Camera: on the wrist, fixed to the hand. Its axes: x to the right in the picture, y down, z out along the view.
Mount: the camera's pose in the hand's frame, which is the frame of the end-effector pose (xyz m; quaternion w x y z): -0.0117 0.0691 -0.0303 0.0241 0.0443 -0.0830 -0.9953
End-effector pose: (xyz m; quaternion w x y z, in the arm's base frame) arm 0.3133 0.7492 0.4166 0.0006 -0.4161 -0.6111 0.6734
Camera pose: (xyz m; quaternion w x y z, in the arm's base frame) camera 0.3730 0.7507 0.3691 0.6379 0.6541 -0.3991 0.0772
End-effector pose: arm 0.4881 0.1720 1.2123 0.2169 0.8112 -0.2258 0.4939
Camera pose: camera 0.4219 0.1356 1.2233 0.4421 0.2949 0.8058 -0.2613
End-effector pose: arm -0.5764 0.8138 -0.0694 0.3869 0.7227 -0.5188 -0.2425
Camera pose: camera -0.5965 0.8229 0.0037 0.3071 -0.5308 -0.6639 0.4279
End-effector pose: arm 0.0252 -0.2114 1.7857 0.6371 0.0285 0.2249 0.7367
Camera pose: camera -0.0465 -0.2375 1.7868 0.7660 -0.1338 0.0135 -0.6287
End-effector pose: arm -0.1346 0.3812 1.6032 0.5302 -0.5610 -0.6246 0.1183
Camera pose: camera -0.0730 0.3817 1.5581 0.1035 0.6414 -0.6122 -0.4506
